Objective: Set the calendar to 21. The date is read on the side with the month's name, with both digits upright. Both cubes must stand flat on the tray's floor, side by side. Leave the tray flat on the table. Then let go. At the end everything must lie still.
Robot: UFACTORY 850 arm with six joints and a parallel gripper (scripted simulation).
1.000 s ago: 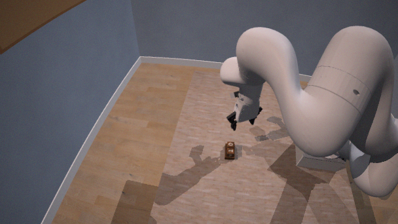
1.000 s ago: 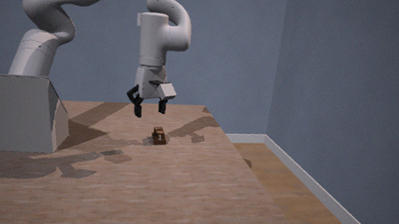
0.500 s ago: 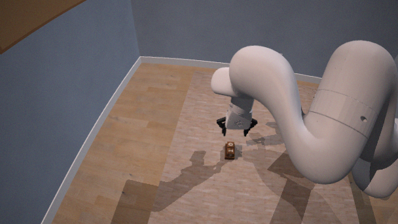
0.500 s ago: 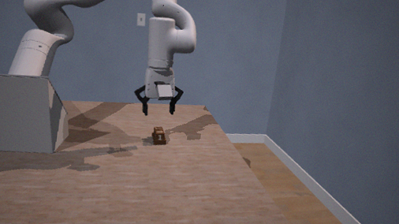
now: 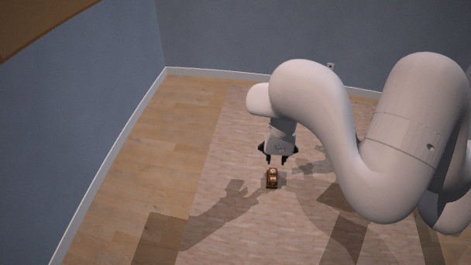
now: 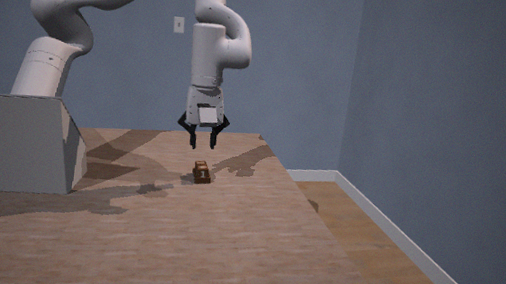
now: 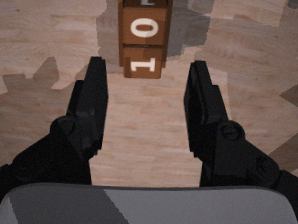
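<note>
Now: hand 90 mm above the brown wooden date cube. Also, from my hand: brown tray 20 mm to the left, 110 mm below.
</note>
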